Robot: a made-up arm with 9 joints.
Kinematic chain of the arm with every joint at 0, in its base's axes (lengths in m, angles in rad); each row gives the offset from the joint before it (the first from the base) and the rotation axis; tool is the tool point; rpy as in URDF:
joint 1: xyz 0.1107 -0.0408 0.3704 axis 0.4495 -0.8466 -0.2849
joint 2: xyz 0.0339 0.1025 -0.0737 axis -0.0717 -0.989 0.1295
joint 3: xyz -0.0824 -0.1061 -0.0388 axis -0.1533 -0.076 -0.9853
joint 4: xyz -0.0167 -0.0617 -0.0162 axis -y
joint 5: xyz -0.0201 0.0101 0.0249 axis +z
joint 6: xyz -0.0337 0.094 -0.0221 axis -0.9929 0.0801 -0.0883
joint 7: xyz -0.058 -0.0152 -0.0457 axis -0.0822 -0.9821 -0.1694
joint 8: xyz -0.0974 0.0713 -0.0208 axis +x
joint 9: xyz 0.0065 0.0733 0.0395 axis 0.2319 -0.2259 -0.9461
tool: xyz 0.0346 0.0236 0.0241 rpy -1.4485 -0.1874 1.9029
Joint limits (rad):
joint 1: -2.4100..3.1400
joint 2: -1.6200..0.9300
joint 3: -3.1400..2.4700
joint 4: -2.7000..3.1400
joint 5: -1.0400..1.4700
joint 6: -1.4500..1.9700
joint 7: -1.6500..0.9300
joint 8: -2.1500..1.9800
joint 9: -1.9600..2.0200
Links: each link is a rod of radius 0.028 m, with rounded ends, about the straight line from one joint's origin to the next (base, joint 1, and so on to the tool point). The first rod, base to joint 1, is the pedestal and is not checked.
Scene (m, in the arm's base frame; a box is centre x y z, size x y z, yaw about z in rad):
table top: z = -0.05
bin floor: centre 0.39 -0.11 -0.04 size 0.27 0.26 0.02 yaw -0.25
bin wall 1: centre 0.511 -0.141 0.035 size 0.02 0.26 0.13 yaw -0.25
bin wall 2: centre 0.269 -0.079 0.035 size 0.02 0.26 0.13 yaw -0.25
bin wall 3: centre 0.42 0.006 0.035 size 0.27 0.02 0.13 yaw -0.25
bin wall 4: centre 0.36 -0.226 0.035 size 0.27 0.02 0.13 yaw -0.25
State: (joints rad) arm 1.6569 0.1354 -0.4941 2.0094 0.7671 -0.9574 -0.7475 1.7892 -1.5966
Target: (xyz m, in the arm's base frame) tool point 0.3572 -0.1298 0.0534
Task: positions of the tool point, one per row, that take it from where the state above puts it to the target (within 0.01 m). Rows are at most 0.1 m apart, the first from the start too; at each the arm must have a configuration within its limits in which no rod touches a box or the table.
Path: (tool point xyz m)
1: 0.3895 -0.1042 0.2307
2: 0.3851 -0.1127 0.1393
3: 0.3572 -0.1298 0.0534

